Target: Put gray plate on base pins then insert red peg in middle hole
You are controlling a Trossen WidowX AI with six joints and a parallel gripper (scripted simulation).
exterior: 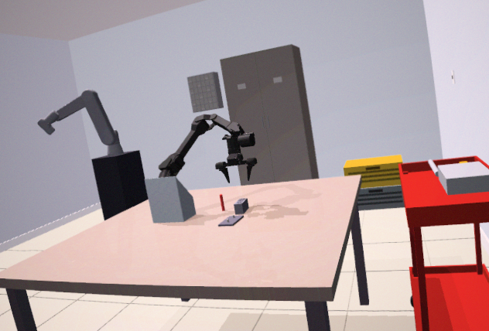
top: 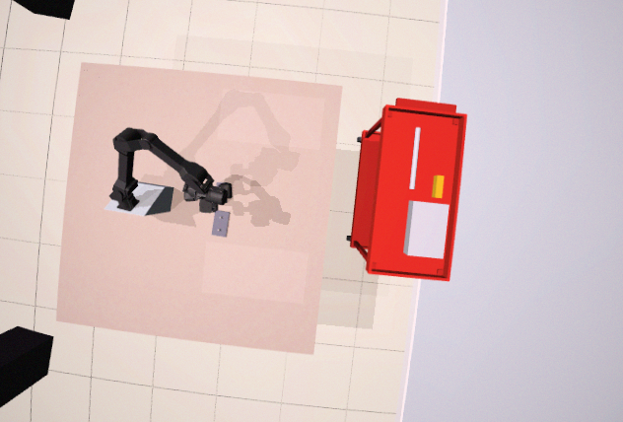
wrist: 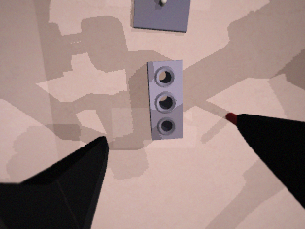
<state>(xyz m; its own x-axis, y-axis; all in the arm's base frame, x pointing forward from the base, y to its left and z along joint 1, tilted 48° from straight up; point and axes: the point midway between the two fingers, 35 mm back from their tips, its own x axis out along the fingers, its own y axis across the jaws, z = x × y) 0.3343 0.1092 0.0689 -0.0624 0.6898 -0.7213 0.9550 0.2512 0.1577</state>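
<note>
Now: gripper tip 10 mm past the gray plate and 100 mm above it. Also, from my gripper tip: red peg (120 mm behind, 20 mm to the left, 100 mm below); then dark base (10 mm ahead, 150 mm to the right, 130 mm below).
</note>
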